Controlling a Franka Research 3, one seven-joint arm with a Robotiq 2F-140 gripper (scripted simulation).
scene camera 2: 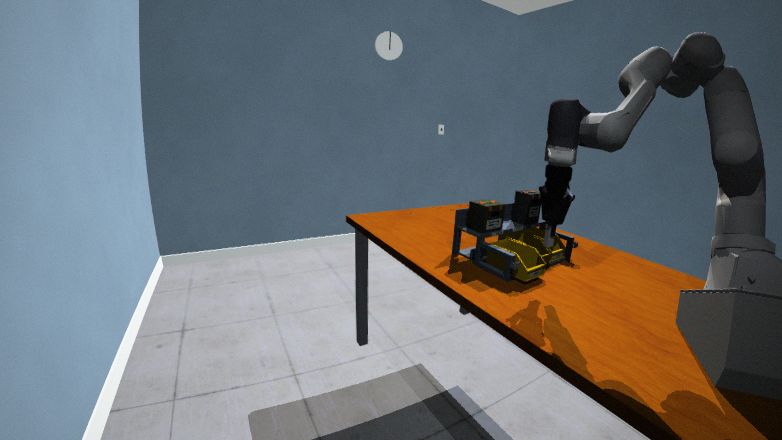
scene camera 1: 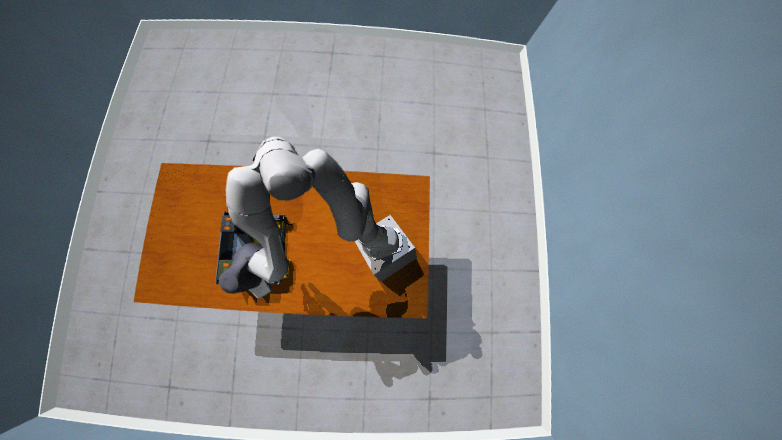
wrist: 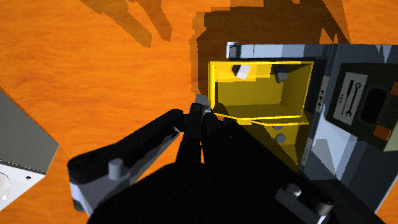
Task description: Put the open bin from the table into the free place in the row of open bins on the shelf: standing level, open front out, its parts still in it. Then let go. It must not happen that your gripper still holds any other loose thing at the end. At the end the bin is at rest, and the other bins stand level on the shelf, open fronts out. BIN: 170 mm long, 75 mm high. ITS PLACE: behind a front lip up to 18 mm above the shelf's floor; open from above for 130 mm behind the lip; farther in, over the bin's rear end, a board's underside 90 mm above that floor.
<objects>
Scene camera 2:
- my gripper: 548,245
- yellow open bin: 529,255
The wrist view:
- my gripper: 199,103
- yellow open bin: 259,96
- yellow open bin: 290,152
</objects>
